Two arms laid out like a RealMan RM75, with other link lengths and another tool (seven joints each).
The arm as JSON. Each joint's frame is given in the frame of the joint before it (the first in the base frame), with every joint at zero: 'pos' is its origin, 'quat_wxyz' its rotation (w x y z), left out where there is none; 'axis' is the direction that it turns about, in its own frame. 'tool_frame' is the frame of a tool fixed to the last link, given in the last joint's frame.
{
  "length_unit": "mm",
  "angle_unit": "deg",
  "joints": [
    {
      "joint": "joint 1",
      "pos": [
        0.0,
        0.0,
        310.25
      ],
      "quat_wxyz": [
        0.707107,
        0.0,
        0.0,
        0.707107
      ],
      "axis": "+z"
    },
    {
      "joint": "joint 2",
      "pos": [
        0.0,
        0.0,
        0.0
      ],
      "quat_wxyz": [
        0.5,
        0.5,
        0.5,
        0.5
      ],
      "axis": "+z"
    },
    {
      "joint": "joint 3",
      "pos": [
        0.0,
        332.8,
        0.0
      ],
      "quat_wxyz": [
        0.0,
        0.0,
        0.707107,
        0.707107
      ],
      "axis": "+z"
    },
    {
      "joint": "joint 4",
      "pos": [
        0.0,
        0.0,
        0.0
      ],
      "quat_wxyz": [
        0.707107,
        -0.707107,
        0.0,
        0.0
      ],
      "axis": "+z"
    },
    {
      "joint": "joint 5",
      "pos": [
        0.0,
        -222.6,
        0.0
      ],
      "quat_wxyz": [
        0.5,
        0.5,
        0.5,
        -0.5
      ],
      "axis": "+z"
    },
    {
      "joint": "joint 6",
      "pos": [
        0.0,
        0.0,
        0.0
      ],
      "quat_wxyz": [
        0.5,
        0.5,
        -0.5,
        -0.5
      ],
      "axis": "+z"
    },
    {
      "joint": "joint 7",
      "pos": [
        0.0,
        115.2,
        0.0
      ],
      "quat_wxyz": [
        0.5,
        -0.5,
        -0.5,
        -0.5
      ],
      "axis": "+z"
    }
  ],
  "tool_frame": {
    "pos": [
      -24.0,
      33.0,
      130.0
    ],
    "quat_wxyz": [
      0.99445,
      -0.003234,
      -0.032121,
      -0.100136
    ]
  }
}
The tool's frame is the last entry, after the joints.
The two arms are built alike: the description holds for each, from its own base.
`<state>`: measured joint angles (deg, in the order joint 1, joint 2, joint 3, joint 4, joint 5, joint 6, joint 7); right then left.
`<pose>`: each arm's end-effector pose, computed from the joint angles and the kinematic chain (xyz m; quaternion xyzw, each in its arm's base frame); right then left.
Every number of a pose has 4 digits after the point. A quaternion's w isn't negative.
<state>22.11 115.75 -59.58 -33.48 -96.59 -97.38 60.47 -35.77 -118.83 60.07 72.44 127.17 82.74 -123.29</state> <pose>0.2613 0.3511 -0.0401 0.6778 -0.6669 -0.2871 0.1164 -0.2473 0.4845 -0.0153 -0.8850 0.4092 0.0911 0.2027</pose>
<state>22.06 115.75 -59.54 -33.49 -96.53 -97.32 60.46 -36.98 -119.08 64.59 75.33 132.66 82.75 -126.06</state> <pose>0.2616 0.3513 -0.0398 0.6773 -0.6671 -0.2880 0.1155 -0.2429 0.4856 -0.0202 -0.8735 0.4337 0.1368 0.1736</pose>
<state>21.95 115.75 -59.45 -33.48 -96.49 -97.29 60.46 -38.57 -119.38 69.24 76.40 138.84 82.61 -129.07</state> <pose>0.2623 0.3513 -0.0394 0.6763 -0.6678 -0.2891 0.1147 -0.2437 0.4869 -0.0274 -0.8623 0.4495 0.1857 0.1409</pose>
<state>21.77 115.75 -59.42 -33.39 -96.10 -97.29 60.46 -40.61 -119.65 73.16 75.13 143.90 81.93 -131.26</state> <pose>0.2627 0.3513 -0.0384 0.6739 -0.6687 -0.2927 0.1146 -0.2457 0.4902 -0.0365 -0.8514 0.4603 0.2254 0.1115</pose>
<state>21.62 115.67 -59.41 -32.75 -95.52 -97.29 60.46 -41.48 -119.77 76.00 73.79 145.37 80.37 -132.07</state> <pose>0.2641 0.3510 -0.0375 0.6682 -0.6721 -0.2972 0.1158 -0.2448 0.4922 -0.0457 -0.8436 0.4700 0.2396 0.0996</pose>
